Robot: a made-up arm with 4 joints.
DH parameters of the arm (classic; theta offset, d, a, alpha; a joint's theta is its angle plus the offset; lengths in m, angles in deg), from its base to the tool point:
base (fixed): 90 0.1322 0 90
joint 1: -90 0.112 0.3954 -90
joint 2: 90 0.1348 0.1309 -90
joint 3: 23.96 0 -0.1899 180
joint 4: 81.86 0 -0.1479 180
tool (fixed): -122.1 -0.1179 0 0
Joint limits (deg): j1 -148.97..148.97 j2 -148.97..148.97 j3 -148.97..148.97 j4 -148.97..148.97
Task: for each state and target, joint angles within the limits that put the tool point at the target. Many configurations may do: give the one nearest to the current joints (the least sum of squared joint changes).
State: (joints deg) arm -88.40 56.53 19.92 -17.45
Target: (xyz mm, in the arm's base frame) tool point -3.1 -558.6 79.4
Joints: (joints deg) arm -100.61 88.88 11.34 -9.19
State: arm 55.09 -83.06 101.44 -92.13
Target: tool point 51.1 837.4 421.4
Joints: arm 90.12 -66.86 124.88 -91.44
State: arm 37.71 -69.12 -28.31 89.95
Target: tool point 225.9 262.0 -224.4
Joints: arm 29.57 -83.96 -12.88 55.39
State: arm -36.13 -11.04 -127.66 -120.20
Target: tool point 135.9 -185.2 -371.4
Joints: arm -3.01 -21.31 -112.49 -126.00
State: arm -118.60 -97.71 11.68 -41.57
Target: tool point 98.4 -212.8 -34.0
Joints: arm -100.77 -126.35 4.04 -45.73
